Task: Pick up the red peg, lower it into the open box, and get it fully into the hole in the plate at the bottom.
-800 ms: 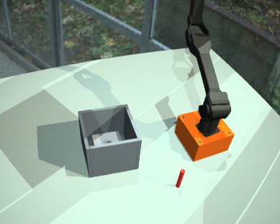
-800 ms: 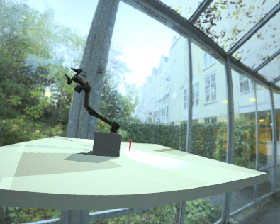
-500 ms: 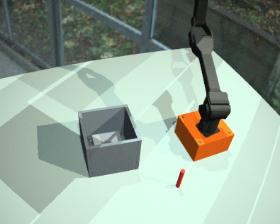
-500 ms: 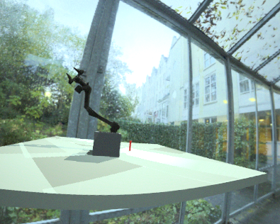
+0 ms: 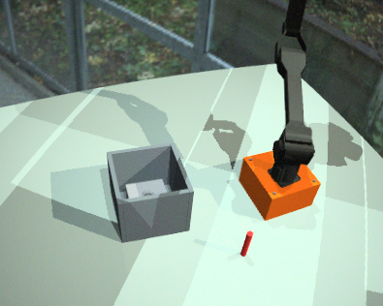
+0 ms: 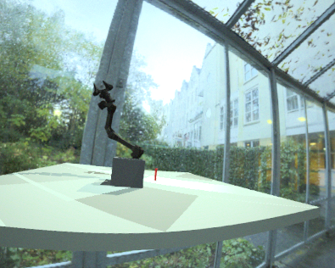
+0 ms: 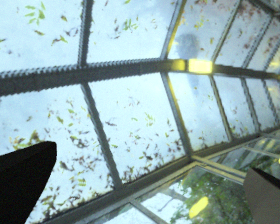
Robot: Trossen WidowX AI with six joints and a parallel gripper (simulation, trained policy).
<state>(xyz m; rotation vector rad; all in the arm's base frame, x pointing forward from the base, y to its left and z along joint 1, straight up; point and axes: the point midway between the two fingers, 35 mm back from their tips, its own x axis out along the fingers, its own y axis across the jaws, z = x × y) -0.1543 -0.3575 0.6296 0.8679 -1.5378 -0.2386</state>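
My gripper tip is now 330 mm short of the red peg, 490 mm to the right of it and 700 mm above it.
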